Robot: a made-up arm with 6 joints.
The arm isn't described. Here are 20 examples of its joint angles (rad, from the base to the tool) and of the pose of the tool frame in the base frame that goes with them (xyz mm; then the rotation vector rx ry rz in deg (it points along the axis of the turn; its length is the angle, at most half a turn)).
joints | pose
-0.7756 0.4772 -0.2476 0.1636 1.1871 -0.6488 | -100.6 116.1 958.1 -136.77 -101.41 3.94
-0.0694 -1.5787 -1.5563 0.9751 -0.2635 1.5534 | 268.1 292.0 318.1 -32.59 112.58 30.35
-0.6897 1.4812 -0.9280 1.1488 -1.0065 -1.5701 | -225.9 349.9 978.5 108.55 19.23 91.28
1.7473 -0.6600 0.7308 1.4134 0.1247 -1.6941 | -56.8 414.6 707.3 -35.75 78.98 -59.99
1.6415 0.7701 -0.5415 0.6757 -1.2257 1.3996 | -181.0 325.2 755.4 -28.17 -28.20 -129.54
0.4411 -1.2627 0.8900 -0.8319 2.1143 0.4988 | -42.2 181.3 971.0 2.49 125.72 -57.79
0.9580 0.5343 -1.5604 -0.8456 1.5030 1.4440 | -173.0 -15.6 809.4 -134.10 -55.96 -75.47
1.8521 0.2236 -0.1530 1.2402 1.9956 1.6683 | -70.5 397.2 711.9 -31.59 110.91 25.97
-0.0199 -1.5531 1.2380 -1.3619 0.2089 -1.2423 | -89.0 69.1 925.3 46.75 121.86 -104.42
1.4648 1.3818 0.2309 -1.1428 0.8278 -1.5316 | 87.9 349.4 404.2 -135.15 47.29 98.05
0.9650 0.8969 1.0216 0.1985 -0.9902 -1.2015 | 179.4 468.9 441.6 90.71 33.17 -33.24
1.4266 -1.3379 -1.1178 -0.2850 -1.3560 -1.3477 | 315.4 -135.1 847.5 -72.96 -16.67 13.12
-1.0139 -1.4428 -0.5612 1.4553 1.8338 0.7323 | 369.6 222.5 613.7 -51.51 22.89 -120.06
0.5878 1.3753 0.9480 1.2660 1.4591 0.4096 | 327.1 508.5 536.4 3.41 34.66 -55.36
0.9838 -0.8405 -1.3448 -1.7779 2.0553 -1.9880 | 181.2 -188.0 781.6 -140.50 80.57 -3.08
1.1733 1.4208 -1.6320 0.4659 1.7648 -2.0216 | -294.3 78.5 649.6 83.59 -12.97 -89.29
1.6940 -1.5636 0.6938 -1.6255 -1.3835 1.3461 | 125.5 356.0 983.0 85.47 2.76 57.22
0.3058 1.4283 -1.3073 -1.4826 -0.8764 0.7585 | -292.8 304.8 663.3 -75.07 103.06 -59.83
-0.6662 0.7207 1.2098 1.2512 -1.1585 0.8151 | 163.2 559.2 1109.5 -71.66 -13.82 -123.93
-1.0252 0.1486 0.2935 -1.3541 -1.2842 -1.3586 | -70.5 78.9 1020.6 -60.25 -14.22 7.48
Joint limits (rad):
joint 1: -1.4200..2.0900
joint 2: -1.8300..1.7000
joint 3: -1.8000..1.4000
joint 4: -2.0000..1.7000
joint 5: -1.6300..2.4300
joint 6: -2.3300..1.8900
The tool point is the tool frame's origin. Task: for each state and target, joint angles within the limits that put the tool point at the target. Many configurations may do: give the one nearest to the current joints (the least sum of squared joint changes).
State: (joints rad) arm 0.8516 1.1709 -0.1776 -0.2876 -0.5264 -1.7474
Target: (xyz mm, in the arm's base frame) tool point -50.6 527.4 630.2
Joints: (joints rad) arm 0.7893 1.4539 -0.2538 -0.3510 -0.5185 -1.8039
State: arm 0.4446 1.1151 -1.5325 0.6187 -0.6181 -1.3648
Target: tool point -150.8 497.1 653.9
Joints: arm 0.6199 1.6685 -0.7417 0.5967 -0.6031 -1.3860
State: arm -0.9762 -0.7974 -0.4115 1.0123 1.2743 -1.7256
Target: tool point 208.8 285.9 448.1
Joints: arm -0.8531 -0.8485 -1.2289 1.0372 1.2879 -1.8078
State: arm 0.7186 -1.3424 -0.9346 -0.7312 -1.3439 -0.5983
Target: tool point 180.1 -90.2 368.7
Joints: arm 0.9193 -1.8300 -1.7867 0.0695 -1.1996 -0.3161
